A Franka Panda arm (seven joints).
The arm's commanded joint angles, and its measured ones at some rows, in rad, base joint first. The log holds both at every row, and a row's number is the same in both.
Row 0, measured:
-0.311 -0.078 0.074 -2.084 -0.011 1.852 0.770
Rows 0 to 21, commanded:
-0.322 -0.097 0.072 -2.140 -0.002 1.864 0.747
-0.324 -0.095 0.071 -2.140 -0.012 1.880 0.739
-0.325 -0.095 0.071 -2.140 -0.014 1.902 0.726
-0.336 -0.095 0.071 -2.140 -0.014 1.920 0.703
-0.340 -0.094 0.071 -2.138 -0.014 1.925 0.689
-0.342 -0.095 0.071 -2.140 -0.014 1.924 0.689
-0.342 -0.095 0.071 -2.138 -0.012 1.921 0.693
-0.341 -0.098 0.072 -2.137 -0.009 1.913 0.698
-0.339 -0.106 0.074 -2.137 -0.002 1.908 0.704
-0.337 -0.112 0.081 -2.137 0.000 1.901 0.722
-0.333 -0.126 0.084 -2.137 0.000 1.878 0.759
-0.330 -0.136 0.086 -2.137 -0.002 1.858 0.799
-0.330 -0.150 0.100 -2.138 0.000 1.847 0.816
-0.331 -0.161 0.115 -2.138 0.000 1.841 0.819
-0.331 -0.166 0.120 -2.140 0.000 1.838 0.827
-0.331 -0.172 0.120 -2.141 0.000 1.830 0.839
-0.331 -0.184 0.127 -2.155 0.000 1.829 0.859
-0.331 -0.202 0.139 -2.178 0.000 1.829 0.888
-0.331 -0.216 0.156 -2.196 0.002 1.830 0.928
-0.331 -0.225 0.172 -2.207 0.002 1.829 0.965
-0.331 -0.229 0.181 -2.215 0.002 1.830 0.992
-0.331 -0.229 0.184 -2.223 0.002 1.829 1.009
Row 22, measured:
-0.326 -0.187 0.152 -2.173 -0.011 1.835 0.932
